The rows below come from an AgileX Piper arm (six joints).
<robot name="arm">
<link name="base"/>
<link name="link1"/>
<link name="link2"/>
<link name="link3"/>
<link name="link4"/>
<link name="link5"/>
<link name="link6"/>
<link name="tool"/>
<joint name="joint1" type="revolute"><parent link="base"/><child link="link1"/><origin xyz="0 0 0.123"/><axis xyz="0 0 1"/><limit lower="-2.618" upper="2.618"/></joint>
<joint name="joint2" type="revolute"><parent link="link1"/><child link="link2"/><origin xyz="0 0 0" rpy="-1.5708 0 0"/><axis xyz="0 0 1"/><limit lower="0" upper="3.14"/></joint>
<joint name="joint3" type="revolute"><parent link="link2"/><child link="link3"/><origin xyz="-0.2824 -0.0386 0"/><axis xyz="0 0 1"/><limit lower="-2.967" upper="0"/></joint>
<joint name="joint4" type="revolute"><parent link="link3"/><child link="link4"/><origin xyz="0.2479 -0.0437 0" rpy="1.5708 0 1.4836"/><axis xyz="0 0 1"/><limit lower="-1.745" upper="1.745"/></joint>
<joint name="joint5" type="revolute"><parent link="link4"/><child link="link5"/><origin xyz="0 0 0" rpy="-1.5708 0 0"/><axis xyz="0 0 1"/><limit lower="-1.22" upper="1.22"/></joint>
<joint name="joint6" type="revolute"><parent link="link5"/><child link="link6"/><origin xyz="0 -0.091 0" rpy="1.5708 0 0"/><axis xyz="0 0 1"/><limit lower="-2.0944" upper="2.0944"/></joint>
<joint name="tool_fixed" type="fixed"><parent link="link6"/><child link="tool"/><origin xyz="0 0 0"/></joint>
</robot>
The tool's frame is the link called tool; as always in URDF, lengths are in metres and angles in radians.
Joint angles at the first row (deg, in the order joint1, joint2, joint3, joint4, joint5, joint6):
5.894 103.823 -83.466 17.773 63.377 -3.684
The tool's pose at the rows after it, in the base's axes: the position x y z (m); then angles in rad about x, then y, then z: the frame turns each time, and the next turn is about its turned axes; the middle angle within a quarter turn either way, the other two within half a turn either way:
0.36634 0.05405 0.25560 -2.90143 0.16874 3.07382
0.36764 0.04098 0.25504 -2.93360 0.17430 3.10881
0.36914 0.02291 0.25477 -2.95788 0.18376 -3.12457
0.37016 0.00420 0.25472 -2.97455 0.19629 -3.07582
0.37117 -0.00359 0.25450 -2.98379 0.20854 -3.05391
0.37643 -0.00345 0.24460 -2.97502 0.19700 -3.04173
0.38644 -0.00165 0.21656 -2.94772 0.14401 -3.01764
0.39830 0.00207 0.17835 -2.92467 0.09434 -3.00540
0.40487 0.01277 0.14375 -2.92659 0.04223 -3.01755
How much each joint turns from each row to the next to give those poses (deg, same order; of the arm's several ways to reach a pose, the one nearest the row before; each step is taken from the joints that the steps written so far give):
-0.571 0.001 -0.002 -3.762 0.783 1.322
-1.669 0.000 0.002 -1.708 0.077 0.829
-2.587 -0.001 0.000 -1.017 -0.051 0.551
-2.796 0.000 0.001 -0.449 -0.254 0.105
-1.128 0.051 -0.002 -0.271 -0.593 0.172
-0.056 1.660 -0.115 0.633 -0.798 0.197
0.000 4.324 0.001 1.802 -1.029 0.000
0.352 5.712 -0.002 1.768 -2.615 -0.866
1.614 4.957 0.001 0.058 -2.219 -0.233

